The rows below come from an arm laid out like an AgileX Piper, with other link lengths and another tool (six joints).
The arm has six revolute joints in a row. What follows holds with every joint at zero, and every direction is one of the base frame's. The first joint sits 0.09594 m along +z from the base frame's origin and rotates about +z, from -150 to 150 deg. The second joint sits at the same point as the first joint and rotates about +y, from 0 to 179.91 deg. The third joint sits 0.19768 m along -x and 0.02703 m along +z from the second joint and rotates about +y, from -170 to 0 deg. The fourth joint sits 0.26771 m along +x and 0.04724 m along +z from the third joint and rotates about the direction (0.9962, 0, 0.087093), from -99.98 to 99.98 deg. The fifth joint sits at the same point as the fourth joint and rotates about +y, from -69.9 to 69.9 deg. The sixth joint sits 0.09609 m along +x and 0.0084 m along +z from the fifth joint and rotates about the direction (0.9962, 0, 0.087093), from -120 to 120 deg. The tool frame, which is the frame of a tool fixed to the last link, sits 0.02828 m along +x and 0.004 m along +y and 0.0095 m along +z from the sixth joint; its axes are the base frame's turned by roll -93.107, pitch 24.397 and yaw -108.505 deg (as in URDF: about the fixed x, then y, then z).
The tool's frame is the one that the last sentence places.
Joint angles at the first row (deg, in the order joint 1, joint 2, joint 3, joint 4, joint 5, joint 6):
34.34 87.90 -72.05 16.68 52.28 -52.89
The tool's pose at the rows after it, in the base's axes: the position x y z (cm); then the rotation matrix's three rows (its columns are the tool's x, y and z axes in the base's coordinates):
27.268 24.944 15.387; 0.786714 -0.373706 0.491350; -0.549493 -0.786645 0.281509; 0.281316 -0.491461 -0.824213
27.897 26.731 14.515; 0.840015 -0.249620 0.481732; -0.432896 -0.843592 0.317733; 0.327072 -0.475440 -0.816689
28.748 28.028 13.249; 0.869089 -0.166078 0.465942; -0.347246 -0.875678 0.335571; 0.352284 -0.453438 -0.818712
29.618 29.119 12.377; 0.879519 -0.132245 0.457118; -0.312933 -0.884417 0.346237; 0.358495 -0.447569 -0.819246
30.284 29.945 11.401; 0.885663 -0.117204 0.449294; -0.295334 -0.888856 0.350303; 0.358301 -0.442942 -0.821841
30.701 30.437 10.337; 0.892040 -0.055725 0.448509; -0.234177 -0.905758 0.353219; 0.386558 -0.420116 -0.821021
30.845 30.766 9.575; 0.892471 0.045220 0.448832; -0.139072 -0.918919 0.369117; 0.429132 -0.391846 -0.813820
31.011 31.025 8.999; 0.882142 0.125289 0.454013; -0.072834 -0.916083 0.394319; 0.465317 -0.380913 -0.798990
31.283 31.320 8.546; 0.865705 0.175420 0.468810; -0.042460 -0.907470 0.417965; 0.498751 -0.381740 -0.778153
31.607 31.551 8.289; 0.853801 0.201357 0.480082; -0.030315 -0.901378 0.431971; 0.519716 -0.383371 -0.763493
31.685 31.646 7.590; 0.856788 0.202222 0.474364; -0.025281 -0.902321 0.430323; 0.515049 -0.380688 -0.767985
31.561 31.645 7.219; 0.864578 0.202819 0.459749; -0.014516 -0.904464 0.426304; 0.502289 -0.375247 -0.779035
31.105 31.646 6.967; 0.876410 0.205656 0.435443; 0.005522 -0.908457 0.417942; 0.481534 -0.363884 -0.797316
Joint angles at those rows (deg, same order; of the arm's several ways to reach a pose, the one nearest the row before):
36.77 94.50 -78.14 16.68 53.32 -58.93
38.29 100.47 -83.70 16.68 54.00 -65.53
38.95 106.36 -88.80 16.68 54.69 -70.30
39.30 111.26 -93.54 16.91 55.07 -72.18
39.55 115.24 -97.05 17.12 55.07 -73.11
39.93 118.35 -99.48 16.11 55.07 -76.07
40.40 120.35 -101.03 15.01 55.07 -81.08
40.62 121.49 -101.46 14.89 53.85 -85.59
40.76 122.27 -101.46 15.04 51.64 -88.55
40.76 123.11 -102.00 15.15 50.29 -90.14
40.76 124.24 -102.25 15.38 49.88 -90.54
40.78 124.85 -102.53 15.59 50.63 -90.81
41.10 125.07 -102.57 15.59 52.23 -90.83

